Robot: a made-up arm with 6 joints. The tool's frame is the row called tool. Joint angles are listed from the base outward.
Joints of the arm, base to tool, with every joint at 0 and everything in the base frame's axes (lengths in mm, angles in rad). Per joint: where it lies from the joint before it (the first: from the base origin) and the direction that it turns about. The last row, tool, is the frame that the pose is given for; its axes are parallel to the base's.
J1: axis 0 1 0 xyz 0 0 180
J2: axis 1 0 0 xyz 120 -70 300
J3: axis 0 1 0 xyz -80 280 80
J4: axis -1 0 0 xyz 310 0 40
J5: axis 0 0 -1 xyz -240 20 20
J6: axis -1 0 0 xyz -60 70 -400
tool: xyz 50 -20 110
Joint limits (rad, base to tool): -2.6..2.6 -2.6..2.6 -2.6..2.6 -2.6..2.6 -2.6..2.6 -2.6..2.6
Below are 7 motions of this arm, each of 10 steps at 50 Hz.
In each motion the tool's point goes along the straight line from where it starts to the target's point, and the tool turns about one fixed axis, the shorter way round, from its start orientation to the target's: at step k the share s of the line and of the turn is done. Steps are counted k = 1, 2, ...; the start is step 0. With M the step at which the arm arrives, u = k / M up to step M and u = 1 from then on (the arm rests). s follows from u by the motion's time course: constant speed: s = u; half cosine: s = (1 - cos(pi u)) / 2; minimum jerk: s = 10 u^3 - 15 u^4 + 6 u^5.
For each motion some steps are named. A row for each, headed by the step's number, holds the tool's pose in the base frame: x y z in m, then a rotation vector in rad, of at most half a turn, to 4 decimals.
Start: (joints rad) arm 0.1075 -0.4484 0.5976 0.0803 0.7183 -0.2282
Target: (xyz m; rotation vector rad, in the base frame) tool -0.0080 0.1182 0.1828 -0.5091 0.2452 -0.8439
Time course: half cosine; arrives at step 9
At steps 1, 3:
1: -0.0265 0.1323 0.2038 -0.5388 0.3854 -0.7962
3: -0.0223 0.1291 0.1990 -0.5322 0.3537 -0.8073

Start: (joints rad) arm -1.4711 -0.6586 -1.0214 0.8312 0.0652 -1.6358
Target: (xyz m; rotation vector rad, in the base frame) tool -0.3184 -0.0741 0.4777 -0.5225 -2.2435 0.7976
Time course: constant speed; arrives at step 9
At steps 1, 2, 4, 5, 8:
1: -0.3050 -0.0861 0.4712 -0.4324 -2.2215 0.7517
2: -0.3067 -0.0846 0.4720 -0.4436 -2.2244 0.7575
4: -0.3100 -0.0816 0.4736 -0.4660 -2.2301 0.7689
5: -0.3117 -0.0801 0.4744 -0.4773 -2.2328 0.7747
8: -0.3167 -0.0756 0.4769 -0.5112 -2.2409 0.7919

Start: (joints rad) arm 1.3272 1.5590 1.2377 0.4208 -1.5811 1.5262
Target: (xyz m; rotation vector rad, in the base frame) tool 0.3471 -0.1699 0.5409 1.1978 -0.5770 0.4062
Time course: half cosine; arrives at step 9
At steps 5, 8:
5: 0.3549 -0.1647 0.5431 1.2078 -0.5297 0.4584
8: 0.3477 -0.1695 0.5411 1.1986 -0.5736 0.4100

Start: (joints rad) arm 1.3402 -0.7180 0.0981 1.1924 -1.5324 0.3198
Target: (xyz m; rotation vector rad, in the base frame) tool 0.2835 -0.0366 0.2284 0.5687 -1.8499 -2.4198
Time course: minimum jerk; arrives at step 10
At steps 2, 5, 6, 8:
2: 0.2813 -0.0372 0.2284 0.5125 -1.8198 -2.3111
5: 0.2823 -0.0369 0.2284 0.5386 -1.8343 -2.3621
6: 0.2828 -0.0368 0.2284 0.5495 -1.8401 -2.3831
8: 0.2834 -0.0366 0.2284 0.5652 -1.8481 -2.4131

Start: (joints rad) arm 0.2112 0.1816 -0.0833 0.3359 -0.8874 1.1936
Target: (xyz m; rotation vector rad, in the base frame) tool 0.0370 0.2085 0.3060 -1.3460 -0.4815 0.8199
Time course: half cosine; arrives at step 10
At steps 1, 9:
1: 0.0284 0.2491 0.3063 -1.1984 -0.3624 0.8893
9: 0.0368 0.2095 0.3060 -1.3423 -0.4785 0.8217

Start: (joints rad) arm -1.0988 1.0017 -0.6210 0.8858 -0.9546 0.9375
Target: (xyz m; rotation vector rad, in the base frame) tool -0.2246 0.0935 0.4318 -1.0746 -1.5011 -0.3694
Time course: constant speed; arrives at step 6
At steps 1, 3, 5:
1: -0.2276 0.1009 0.4360 -1.0600 -1.5411 -0.3493
3: -0.2264 0.0980 0.4343 -1.0659 -1.5251 -0.3573
5: -0.2252 0.0950 0.4326 -1.0717 -1.5091 -0.3654

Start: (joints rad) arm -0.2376 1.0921 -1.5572 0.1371 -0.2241 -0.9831
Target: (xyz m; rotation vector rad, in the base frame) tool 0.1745 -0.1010 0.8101 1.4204 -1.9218 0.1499
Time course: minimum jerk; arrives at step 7
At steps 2, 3, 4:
2: 0.1877 -0.0967 0.8047 1.3925 -1.8954 0.1501
3: 0.1843 -0.0978 0.8061 1.3997 -1.9023 0.1500
4: 0.1802 -0.0992 0.8078 1.4084 -1.9105 0.1500

